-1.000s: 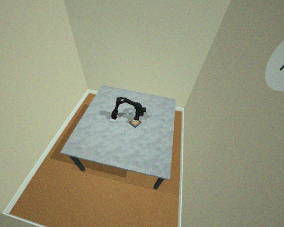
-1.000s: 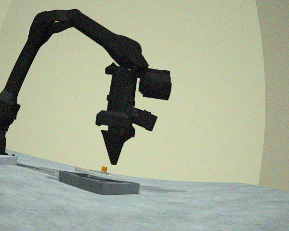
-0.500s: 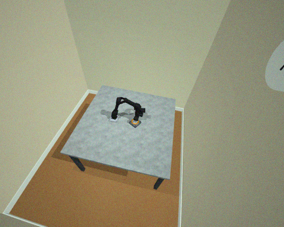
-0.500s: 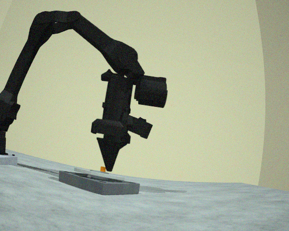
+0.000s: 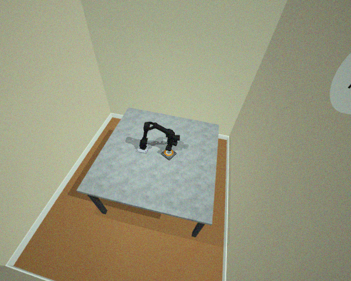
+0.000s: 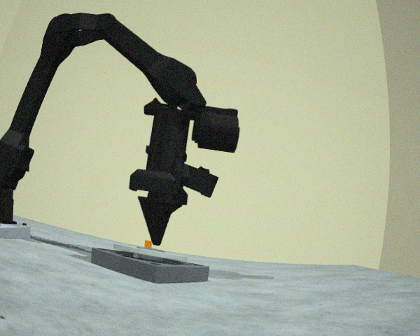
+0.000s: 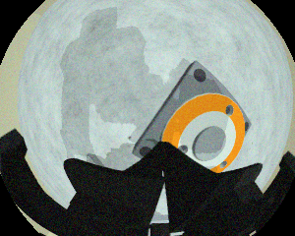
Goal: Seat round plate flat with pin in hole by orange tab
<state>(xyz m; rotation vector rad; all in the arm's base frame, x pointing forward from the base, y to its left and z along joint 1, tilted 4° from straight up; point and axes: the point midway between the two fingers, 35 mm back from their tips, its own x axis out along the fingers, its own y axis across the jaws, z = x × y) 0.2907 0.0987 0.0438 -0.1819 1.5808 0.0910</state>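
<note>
The base lies 1 cm ahead of my gripper tip, 5 cm to the right of it and 2 cm below it. Round my gripper tip: round plate (3 cm to the right, 1 cm below).
</note>
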